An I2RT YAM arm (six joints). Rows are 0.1 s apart.
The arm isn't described. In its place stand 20 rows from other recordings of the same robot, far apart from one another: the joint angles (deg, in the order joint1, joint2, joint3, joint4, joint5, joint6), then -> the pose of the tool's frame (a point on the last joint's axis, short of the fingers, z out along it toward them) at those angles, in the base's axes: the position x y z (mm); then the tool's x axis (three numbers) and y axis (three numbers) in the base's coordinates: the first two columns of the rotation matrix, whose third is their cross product.
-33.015 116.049 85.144 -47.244 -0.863 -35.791 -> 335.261 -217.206 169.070 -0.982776 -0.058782 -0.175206 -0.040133 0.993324 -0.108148
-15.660 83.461 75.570 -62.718 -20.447 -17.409 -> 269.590 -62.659 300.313 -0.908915 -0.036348 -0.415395 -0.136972 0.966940 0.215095
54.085 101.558 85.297 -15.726 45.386 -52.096 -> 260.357 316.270 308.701 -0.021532 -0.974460 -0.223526 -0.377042 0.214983 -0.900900
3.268 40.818 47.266 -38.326 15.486 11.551 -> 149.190 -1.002 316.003 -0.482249 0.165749 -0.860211 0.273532 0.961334 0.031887
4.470 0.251 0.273 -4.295 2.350 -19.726 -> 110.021 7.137 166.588 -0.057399 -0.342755 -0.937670 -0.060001 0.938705 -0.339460
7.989 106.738 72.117 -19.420 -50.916 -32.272 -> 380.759 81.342 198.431 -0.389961 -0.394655 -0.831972 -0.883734 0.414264 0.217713
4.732 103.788 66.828 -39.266 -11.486 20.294 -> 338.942 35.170 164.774 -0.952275 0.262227 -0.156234 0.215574 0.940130 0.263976
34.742 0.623 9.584 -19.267 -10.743 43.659 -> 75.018 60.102 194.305 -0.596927 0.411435 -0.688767 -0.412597 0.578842 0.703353
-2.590 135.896 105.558 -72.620 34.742 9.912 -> 426.821 -39.615 124.646 -0.974590 0.185678 0.125291 0.078407 0.806742 -0.585679
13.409 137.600 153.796 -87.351 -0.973 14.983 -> 455.970 109.325 313.752 -0.950623 0.039111 -0.307873 0.008866 0.995045 0.099033
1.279 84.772 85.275 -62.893 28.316 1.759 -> 289.532 -10.426 345.208 -0.879342 0.007397 -0.476134 0.227225 0.885222 -0.405894
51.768 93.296 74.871 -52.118 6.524 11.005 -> 203.073 251.228 253.430 -0.717283 -0.603987 -0.347424 -0.631694 0.774102 -0.041574
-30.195 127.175 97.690 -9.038 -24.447 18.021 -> 444.385 -241.540 189.222 -0.456846 0.591677 -0.664237 0.335810 0.806175 0.487148
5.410 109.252 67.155 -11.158 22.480 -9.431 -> 392.545 23.503 157.359 -0.809995 -0.228796 -0.539964 0.007995 0.916359 -0.400277
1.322 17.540 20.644 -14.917 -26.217 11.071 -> 112.965 18.338 244.555 -0.287842 0.165674 -0.943239 -0.405268 0.871314 0.276714
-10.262 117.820 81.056 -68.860 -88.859 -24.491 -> 355.928 -28.267 176.468 -0.973692 0.167894 -0.154062 -0.148495 0.045300 0.987875
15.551 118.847 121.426 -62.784 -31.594 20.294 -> 420.108 136.269 325.172 -0.950331 0.042194 -0.308366 -0.159439 0.784896 0.598763
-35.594 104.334 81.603 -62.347 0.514 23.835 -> 279.475 -200.433 220.759 -0.505619 0.858842 -0.082094 0.860339 0.509033 0.026496
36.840 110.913 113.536 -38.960 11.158 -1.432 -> 359.451 260.687 366.716 -0.462481 -0.377120 -0.802429 -0.475198 0.869498 -0.134759
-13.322 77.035 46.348 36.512 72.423 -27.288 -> 270.868 -99.016 305.936 -0.367235 -0.055319 -0.928482 0.927284 0.056225 -0.370111
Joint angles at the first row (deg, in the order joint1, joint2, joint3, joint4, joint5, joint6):
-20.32, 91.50, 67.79, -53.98, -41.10, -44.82
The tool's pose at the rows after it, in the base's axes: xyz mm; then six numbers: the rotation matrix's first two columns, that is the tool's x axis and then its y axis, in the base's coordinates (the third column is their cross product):
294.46 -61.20 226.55 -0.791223 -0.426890 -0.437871 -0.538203 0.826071 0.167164
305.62 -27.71 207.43 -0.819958 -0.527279 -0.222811 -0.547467 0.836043 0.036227
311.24 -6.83 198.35 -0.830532 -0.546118 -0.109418 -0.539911 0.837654 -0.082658
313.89 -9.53 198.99 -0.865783 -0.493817 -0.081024 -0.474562 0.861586 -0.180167
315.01 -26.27 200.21 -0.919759 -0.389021 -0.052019 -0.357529 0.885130 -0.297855
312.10 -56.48 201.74 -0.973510 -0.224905 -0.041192 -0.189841 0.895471 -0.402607
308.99 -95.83 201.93 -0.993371 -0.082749 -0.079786 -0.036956 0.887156 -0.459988
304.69 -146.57 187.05 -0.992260 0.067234 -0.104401 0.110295 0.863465 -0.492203
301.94 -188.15 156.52 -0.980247 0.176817 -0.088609 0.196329 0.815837 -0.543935
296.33 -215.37 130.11 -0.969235 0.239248 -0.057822 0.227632 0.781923 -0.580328
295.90 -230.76 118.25 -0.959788 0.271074 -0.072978 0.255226 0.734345 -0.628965
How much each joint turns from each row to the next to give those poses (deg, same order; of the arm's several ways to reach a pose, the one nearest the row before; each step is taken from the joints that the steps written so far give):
5.67, 0.77, 0.00, 0.46, 15.67, 2.06
8.34, 3.28, 0.00, 0.00, 15.69, 4.22
5.10, 1.75, 0.00, 0.90, 10.12, 4.24
0.22, 0.00, 0.00, 1.44, 6.21, 3.49
-2.19, 0.00, 0.00, 1.14, 7.65, 3.85
-4.74, 0.00, 0.00, 0.63, 7.04, 4.44
-6.71, 0.35, 0.00, 3.24, 3.04, 1.22
-8.42, 3.38, 0.11, 5.33, 1.64, 0.00
-6.05, 6.12, 0.00, 6.58, 3.56, -0.44
-3.94, 4.99, 0.00, 4.65, 2.73, -1.07
-1.77, 2.58, 0.06, 4.88, 3.04, -0.68

